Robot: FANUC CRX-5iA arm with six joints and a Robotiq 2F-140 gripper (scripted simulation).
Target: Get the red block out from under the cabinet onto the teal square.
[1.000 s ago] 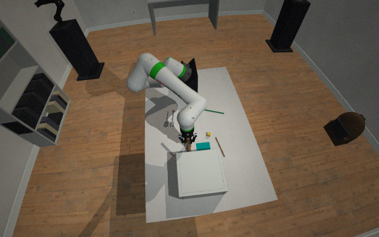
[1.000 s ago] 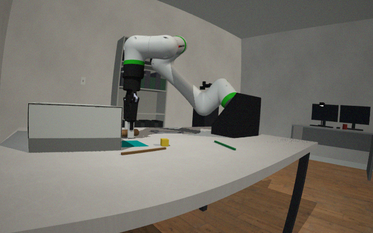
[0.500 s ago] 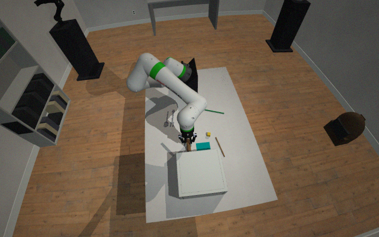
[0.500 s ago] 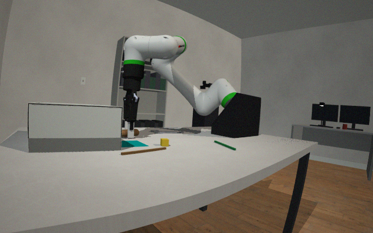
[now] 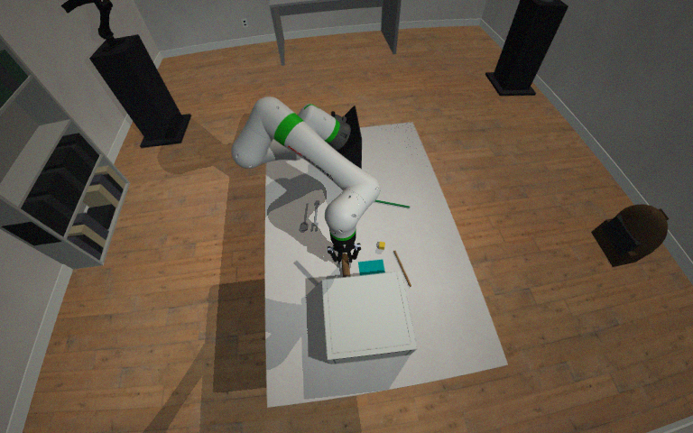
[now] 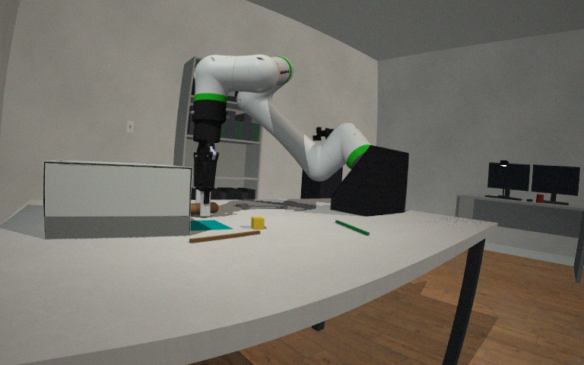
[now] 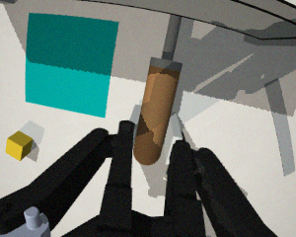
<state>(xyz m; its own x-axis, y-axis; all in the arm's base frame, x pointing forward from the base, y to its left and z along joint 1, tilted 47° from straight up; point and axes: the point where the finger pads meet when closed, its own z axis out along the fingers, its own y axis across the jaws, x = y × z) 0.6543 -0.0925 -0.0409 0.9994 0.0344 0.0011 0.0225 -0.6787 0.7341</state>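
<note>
The teal square lies 4 cm ahead of my hand, 11 cm to the left of it and 4 cm below it. The rest, counted from my hand: red block 22 cm ahead, 11 cm to the left, 2 cm below; tool 14 cm ahead, 4 cm to the left, 2 cm below; yellow cube 8 cm behind, 17 cm to the left, 2 cm below.
</note>
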